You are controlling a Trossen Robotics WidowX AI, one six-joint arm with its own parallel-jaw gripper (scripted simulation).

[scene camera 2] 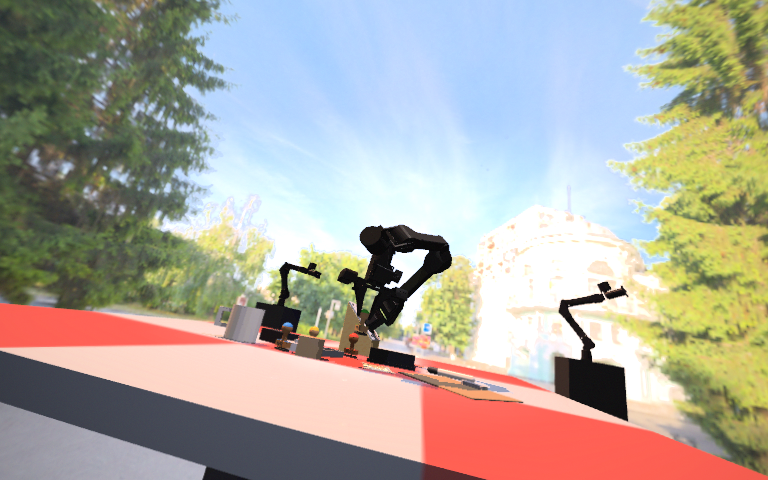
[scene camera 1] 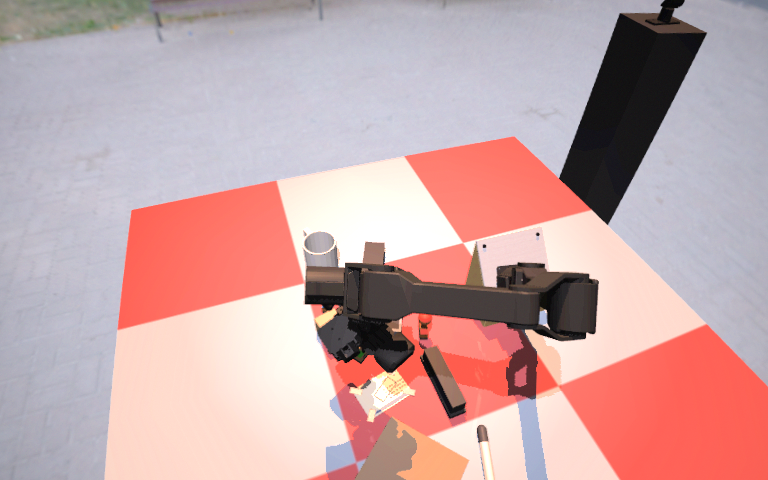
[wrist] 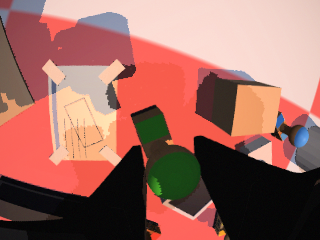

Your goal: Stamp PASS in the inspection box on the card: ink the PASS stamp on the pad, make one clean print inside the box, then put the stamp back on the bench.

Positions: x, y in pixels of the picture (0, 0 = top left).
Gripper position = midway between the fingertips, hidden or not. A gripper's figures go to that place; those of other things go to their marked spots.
Labels:
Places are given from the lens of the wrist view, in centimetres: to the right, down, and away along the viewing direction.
my gripper (wrist: 168, 148): 0, 2, 10
green-knobbed PASS stamp (wrist: 172, 171): 0, 2, 8

